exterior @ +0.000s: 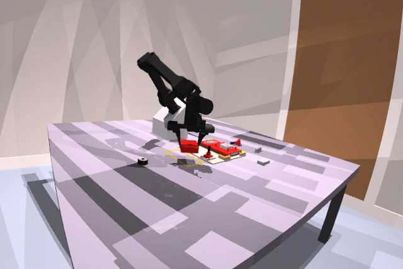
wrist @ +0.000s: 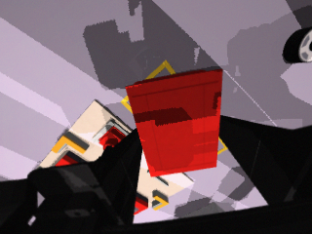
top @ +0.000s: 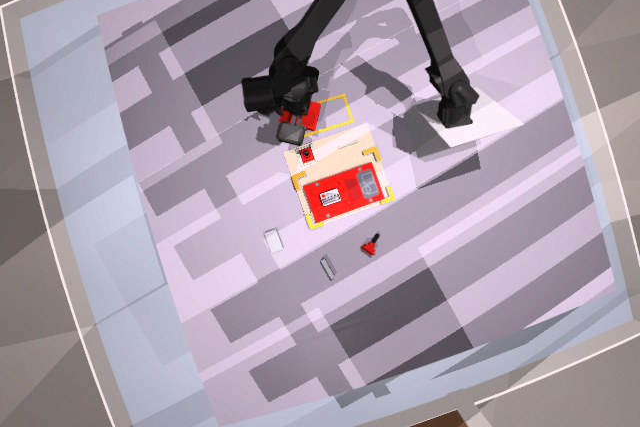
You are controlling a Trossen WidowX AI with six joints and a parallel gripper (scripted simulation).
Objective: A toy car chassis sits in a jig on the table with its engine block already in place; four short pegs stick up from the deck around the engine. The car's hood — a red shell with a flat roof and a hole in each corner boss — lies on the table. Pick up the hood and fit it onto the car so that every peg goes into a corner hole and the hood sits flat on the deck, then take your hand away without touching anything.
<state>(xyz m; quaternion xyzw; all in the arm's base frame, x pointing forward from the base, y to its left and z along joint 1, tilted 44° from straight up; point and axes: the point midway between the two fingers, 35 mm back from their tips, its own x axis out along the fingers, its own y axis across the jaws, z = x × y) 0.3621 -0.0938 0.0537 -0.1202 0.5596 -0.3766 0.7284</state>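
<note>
The grey engine block lies 4 cm behind my gripper tip, 24 cm to the left of it and 4 cm below it. From my gripper tip the other things lie so: black wheel (3 cm behind, 19 cm to the right, 5 cm below); jig (7 cm behind, 19 cm to the left, 5 cm below); red hood (1 cm above).
</note>
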